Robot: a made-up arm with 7 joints. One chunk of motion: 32 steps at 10 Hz.
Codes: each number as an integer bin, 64 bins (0 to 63) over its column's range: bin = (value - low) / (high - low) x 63, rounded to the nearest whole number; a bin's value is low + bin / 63 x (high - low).
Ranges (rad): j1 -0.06..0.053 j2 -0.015..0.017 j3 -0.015..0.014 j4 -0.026..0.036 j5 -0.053..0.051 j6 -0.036..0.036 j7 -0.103..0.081
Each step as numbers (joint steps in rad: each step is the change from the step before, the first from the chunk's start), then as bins.
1 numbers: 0.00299 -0.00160 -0.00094 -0.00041 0.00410 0.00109 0.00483
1 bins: 35 26 31 26 35 32 37
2 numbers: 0.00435 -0.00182 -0.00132 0.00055 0.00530 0.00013 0.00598
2 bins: 36 26 30 27 35 32 37
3 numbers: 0.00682 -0.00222 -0.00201 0.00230 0.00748 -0.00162 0.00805
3 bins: 37 25 28 29 37 30 38
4 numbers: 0.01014 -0.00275 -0.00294 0.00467 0.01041 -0.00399 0.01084
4 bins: 39 24 26 31 38 28 39
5 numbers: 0.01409 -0.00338 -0.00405 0.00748 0.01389 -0.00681 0.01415
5 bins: 41 23 24 34 41 26 40
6 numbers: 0.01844 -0.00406 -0.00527 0.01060 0.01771 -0.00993 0.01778
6 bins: 44 22 21 37 43 23 41
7 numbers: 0.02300 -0.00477 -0.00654 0.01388 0.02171 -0.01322 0.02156
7 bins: 46 20 18 41 45 20 43
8 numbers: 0.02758 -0.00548 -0.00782 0.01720 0.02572 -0.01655 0.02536
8 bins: 49 19 16 44 48 17 44
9 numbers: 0.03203 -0.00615 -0.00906 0.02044 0.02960 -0.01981 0.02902
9 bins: 51 17 13 47 50 14 45
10 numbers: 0.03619 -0.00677 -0.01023 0.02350 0.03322 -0.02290 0.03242
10 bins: 54 16 10 50 52 11 46
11 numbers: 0.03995 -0.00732 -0.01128 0.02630 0.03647 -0.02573 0.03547
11 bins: 56 15 8 53 54 9 47
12 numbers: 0.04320 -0.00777 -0.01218 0.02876 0.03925 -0.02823 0.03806
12 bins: 58 14 6 56 56 7 48
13 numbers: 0.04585 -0.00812 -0.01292 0.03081 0.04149 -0.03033 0.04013
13 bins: 59 14 5 58 57 5 49
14 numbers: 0.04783 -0.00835 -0.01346 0.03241 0.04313 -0.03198 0.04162
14 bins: 60 13 3 59 58 4 50
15 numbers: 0.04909 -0.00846 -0.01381 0.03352 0.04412 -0.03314 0.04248
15 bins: 61 13 3 60 59 3 50
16 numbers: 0.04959 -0.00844 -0.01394 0.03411 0.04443 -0.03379 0.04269
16 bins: 61 13 2 61 59 2 50
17 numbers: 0.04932 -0.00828 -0.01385 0.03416 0.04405 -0.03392 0.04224
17 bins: 61 13 2 61 59 2 50
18 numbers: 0.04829 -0.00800 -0.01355 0.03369 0.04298 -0.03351 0.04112
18 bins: 60 14 3 61 58 2 49
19 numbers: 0.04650 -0.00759 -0.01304 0.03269 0.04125 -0.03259 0.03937
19 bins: 59 15 4 60 57 3 49
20 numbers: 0.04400 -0.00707 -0.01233 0.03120 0.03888 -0.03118 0.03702
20 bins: 58 16 6 58 56 4 48
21 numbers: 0.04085 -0.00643 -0.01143 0.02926 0.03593 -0.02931 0.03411
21 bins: 56 17 8 56 54 6 47
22 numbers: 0.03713 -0.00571 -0.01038 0.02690 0.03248 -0.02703 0.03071
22 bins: 54 18 10 54 52 8 46
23 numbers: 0.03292 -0.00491 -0.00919 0.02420 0.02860 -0.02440 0.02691
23 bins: 52 20 13 51 49 10 44
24 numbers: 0.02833 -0.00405 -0.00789 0.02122 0.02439 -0.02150 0.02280
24 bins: 49 22 15 48 47 13 43
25 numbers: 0.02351 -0.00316 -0.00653 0.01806 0.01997 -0.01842 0.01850
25 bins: 47 23 18 45 44 15 42
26 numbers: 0.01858 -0.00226 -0.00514 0.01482 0.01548 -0.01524 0.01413
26 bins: 44 25 21 41 41 18 40
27 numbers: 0.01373 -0.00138 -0.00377 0.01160 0.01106 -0.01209 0.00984
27 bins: 41 27 24 38 39 21 39
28 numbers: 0.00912 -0.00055 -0.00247 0.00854 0.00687 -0.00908 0.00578
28 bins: 39 28 27 35 36 24 37
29 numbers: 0.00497 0.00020 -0.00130 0.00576 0.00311 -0.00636 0.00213
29 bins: 36 30 30 32 34 26 36
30 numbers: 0.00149 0.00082 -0.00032 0.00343 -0.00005 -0.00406 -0.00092
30 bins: 34 31 32 30 32 28 35
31 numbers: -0.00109 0.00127 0.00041 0.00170 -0.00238 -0.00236 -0.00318
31 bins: 33 32 33 28 31 29 34
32 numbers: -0.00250 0.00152 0.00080 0.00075 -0.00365 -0.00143 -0.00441
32 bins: 32 33 34 27 30 30 34
